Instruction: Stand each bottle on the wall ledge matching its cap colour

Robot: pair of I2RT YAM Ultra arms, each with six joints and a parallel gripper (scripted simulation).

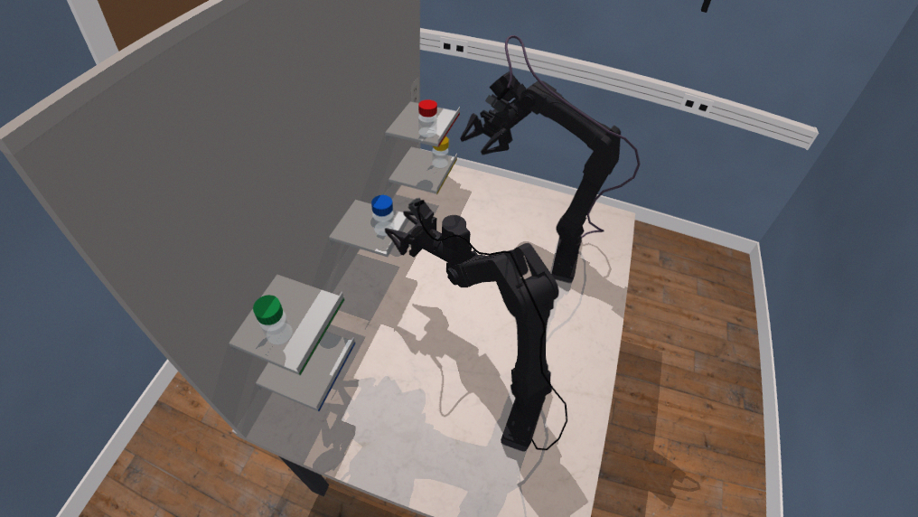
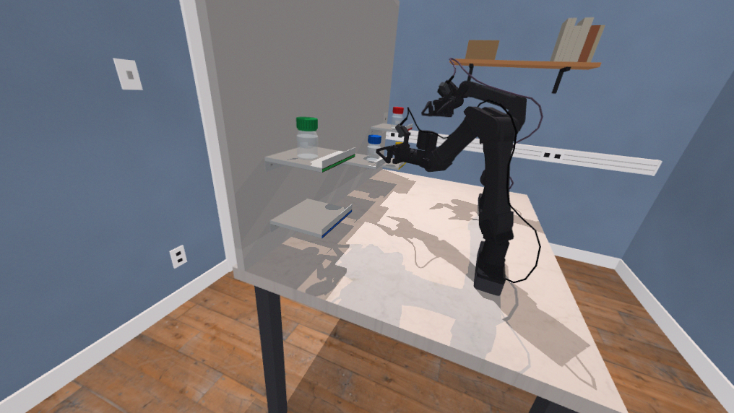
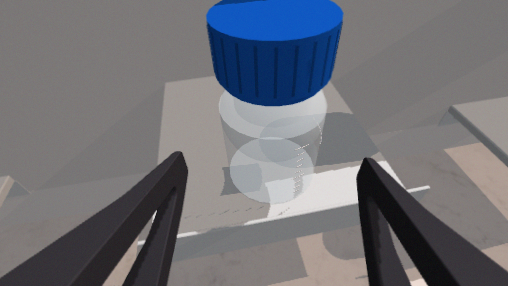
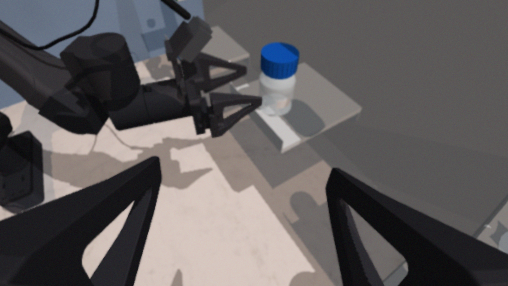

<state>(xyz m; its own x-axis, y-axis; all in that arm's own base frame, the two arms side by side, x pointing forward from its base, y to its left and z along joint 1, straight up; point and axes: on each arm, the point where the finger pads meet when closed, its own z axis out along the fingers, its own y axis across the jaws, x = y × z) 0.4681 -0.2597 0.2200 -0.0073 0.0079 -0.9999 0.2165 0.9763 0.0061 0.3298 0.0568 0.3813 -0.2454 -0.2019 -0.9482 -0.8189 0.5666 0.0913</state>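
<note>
My left hand is 50 mm short of the blue-capped bottle, 10 mm to the left of it and 10 mm above it. Also, from my left hand: green-capped bottle: 420 mm to the left, 90 mm above, 80 mm ahead; then grey wall panel: 190 mm ahead, 190 mm above; then red-capped bottle: 350 mm to the right, 90 mm above, 50 mm ahead.
</note>
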